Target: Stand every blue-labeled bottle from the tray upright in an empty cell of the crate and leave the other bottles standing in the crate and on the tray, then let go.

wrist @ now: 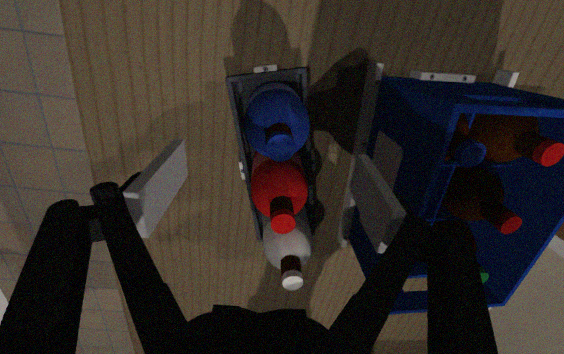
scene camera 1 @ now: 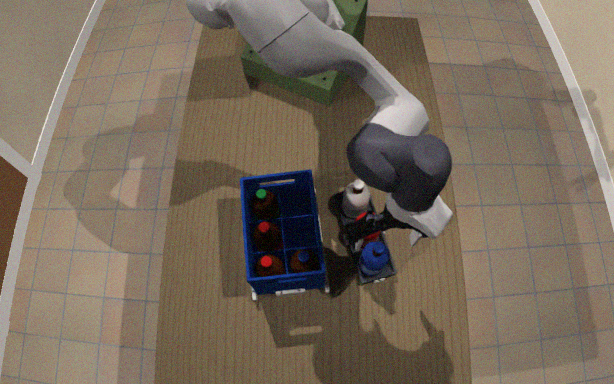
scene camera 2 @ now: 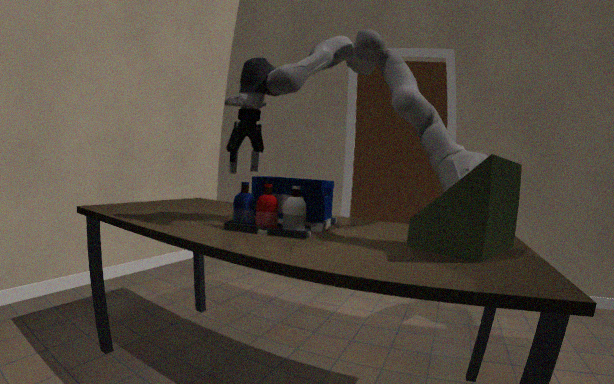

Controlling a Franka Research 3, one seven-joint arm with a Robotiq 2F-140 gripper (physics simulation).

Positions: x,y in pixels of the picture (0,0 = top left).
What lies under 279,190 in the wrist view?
A red bottle.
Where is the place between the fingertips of my gripper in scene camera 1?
384,243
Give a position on a green-capped bottle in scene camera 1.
264,204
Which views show my gripper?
The wrist view, scene camera 1 and scene camera 2: all of them.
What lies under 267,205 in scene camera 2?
A red bottle.
